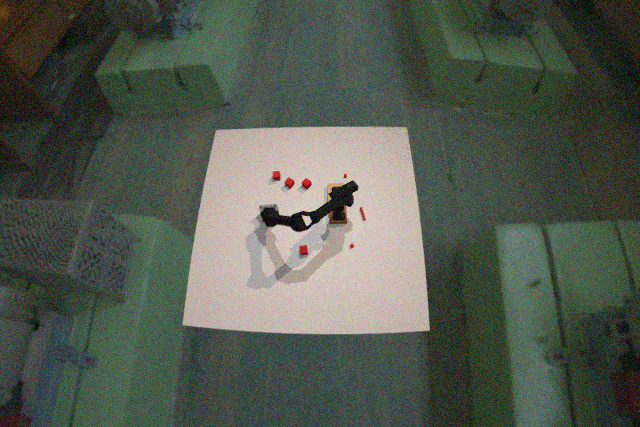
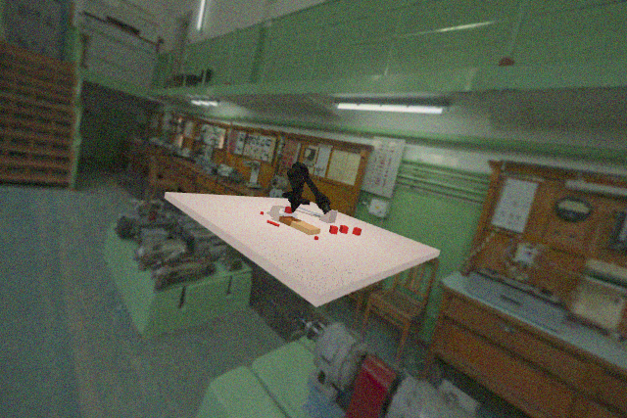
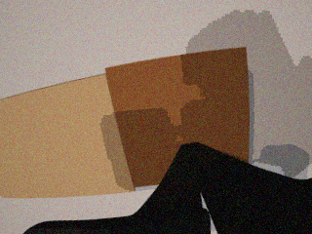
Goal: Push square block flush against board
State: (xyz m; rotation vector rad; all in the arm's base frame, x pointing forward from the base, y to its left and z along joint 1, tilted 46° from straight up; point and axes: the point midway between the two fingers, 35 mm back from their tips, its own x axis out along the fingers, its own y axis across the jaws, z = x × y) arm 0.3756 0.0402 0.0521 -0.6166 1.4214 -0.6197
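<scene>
The brown square block lies 50 mm below my gripper tip. The rest, counted from my gripper tip: tan board (120 mm to the left, 50 mm below); then thin red stick (140 mm ahead, 60 mm below).
</scene>
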